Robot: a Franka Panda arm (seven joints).
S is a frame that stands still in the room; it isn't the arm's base.
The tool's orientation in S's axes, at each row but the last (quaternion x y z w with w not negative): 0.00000 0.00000 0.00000 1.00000; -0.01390 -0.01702 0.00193 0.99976; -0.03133 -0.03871 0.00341 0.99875; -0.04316 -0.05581 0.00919 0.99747; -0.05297 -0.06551 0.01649 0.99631; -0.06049 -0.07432 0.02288 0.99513; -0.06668 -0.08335 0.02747 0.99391; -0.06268 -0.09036 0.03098 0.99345
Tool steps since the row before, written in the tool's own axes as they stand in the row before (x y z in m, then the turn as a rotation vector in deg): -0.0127 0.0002 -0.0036 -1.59 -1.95 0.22; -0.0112 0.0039 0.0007 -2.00 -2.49 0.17; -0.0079 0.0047 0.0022 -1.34 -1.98 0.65; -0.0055 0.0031 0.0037 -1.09 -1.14 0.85; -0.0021 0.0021 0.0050 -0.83 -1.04 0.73; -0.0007 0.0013 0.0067 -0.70 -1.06 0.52; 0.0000 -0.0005 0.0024 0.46 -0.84 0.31; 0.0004 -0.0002 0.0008 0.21 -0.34 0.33
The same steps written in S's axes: -0.0127 0.0002 -0.0036 -1.59 -1.95 0.22; -0.0112 0.0039 0.0002 -2.00 -2.49 0.17; -0.0081 0.0048 0.0013 -1.38 -1.95 0.67; -0.0059 0.0033 0.0028 -1.16 -1.09 0.82; -0.0028 0.0025 0.0044 -0.89 -0.99 0.72; -0.0017 0.0020 0.0063 -0.73 -1.03 0.54; -0.0004 -0.0002 0.0024 0.44 -0.76 0.49; 0.0003 -0.0001 0.0009 0.16 -0.28 0.40
